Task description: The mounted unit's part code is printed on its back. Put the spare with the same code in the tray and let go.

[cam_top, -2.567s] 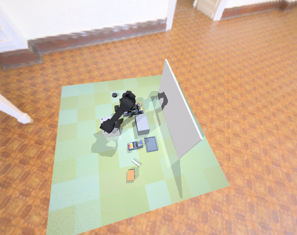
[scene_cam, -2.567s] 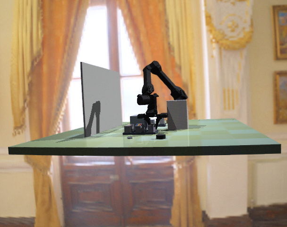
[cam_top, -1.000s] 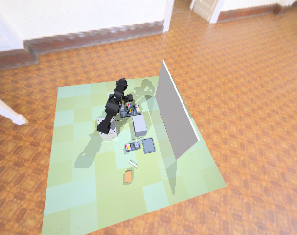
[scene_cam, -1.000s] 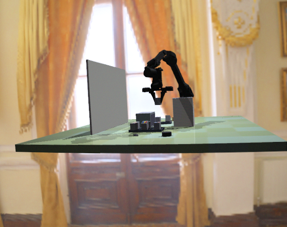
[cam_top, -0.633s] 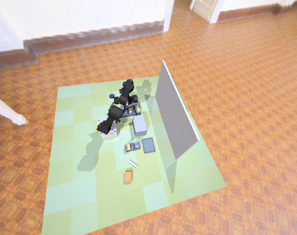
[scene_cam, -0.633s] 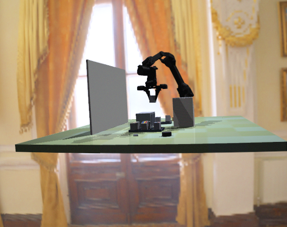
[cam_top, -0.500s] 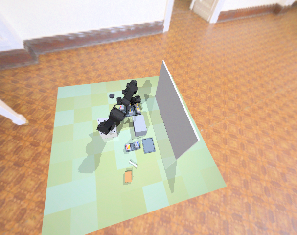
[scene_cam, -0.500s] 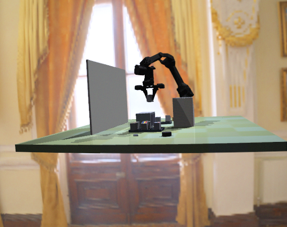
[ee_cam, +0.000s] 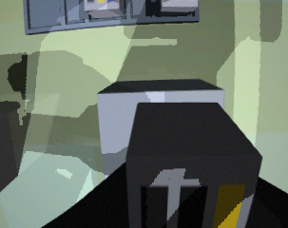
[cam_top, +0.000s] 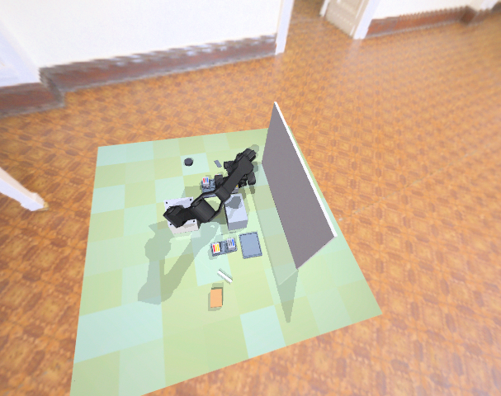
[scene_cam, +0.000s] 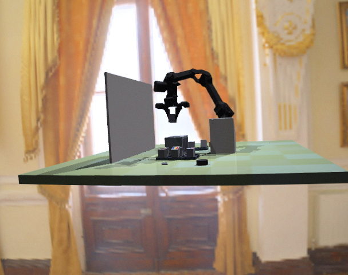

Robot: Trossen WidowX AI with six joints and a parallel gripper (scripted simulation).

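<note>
Now: the blue-grey tray 24 cm to the right of my gripper tip, 19 cm below it and 5 cm ahead of it. The rest, counted from my gripper tip: spare 2 cm above; tall grey panel 25 cm ahead, 5 cm to the right, 3 cm above; mounted unit 14 cm below, 5 cm to the right.
</note>
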